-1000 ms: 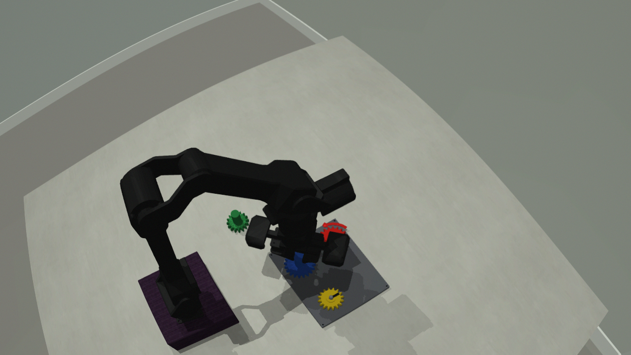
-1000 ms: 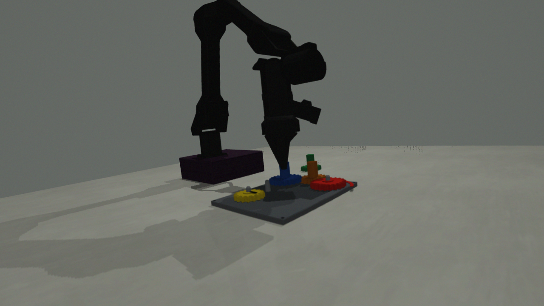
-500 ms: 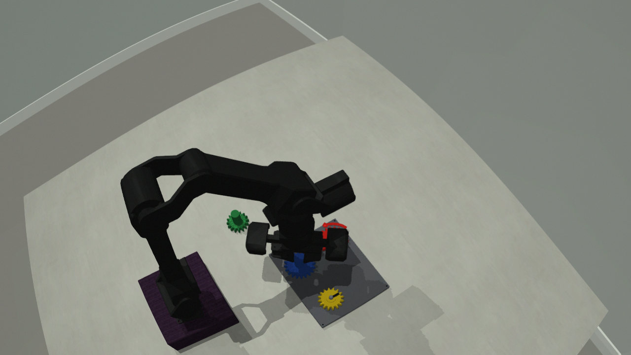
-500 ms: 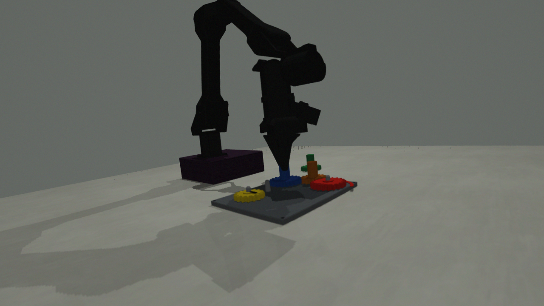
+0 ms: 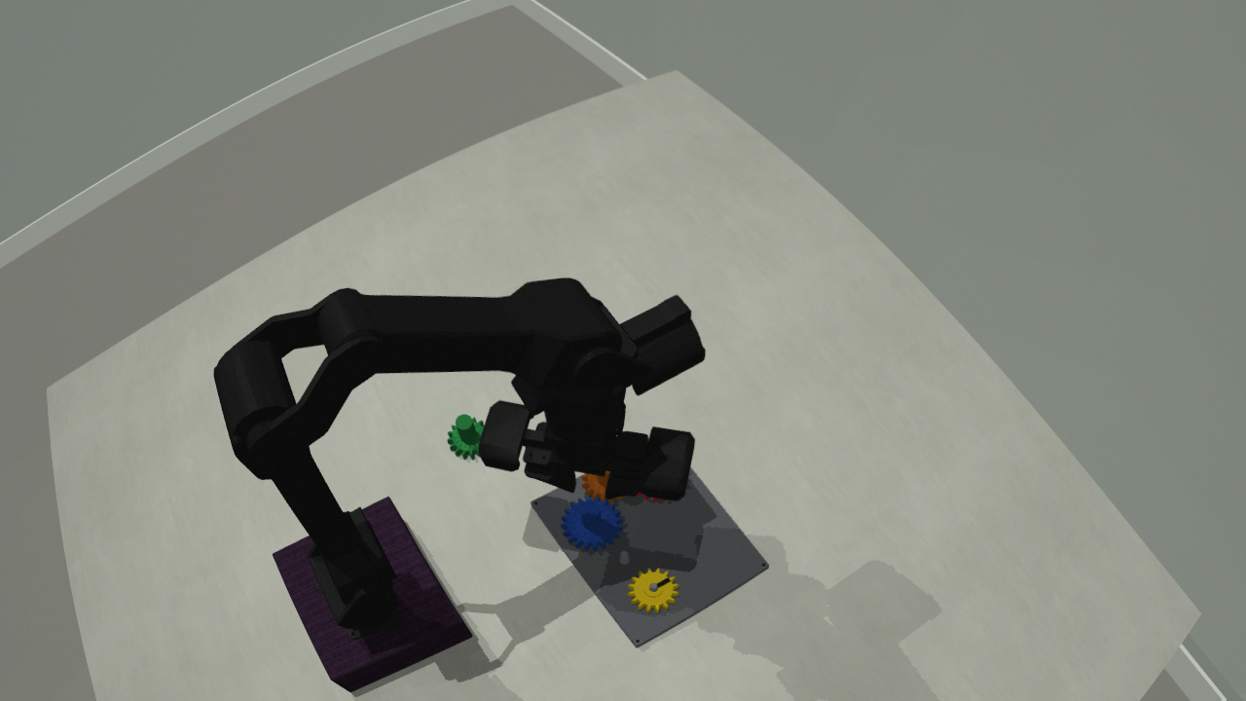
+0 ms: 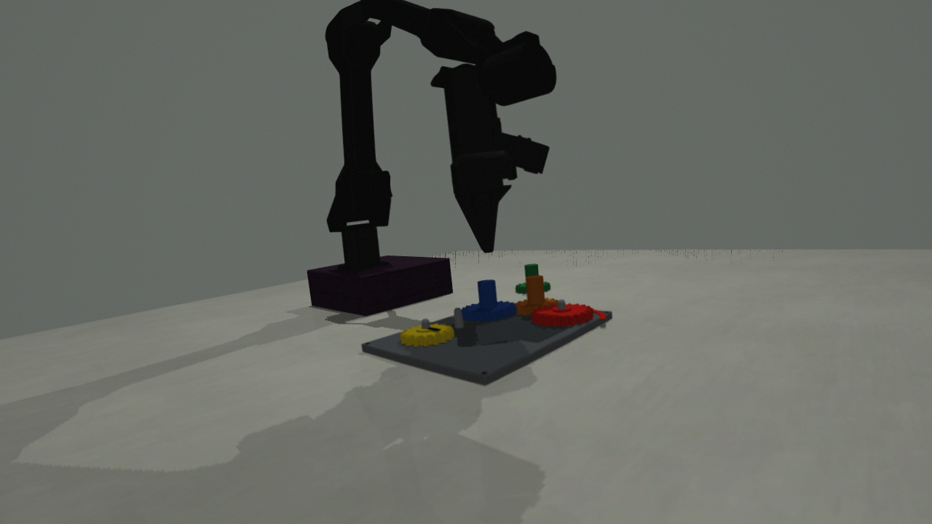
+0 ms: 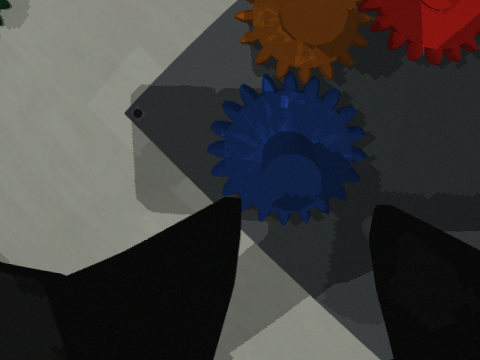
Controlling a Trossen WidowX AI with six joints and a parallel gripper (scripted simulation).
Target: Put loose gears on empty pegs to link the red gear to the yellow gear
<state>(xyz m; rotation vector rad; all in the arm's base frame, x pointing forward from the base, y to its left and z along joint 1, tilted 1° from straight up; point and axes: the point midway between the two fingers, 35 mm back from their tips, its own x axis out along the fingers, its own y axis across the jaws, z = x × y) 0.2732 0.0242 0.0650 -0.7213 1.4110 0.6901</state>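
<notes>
Now: the blue gear 60 mm below my gripper tip. The rest, counted from my gripper tip: yellow gear (20 mm ahead, 100 mm to the right, 70 mm below); then orange gear (30 mm ahead, 40 mm to the left, 60 mm below); then red gear (90 mm ahead, 20 mm to the left, 70 mm below).
</notes>
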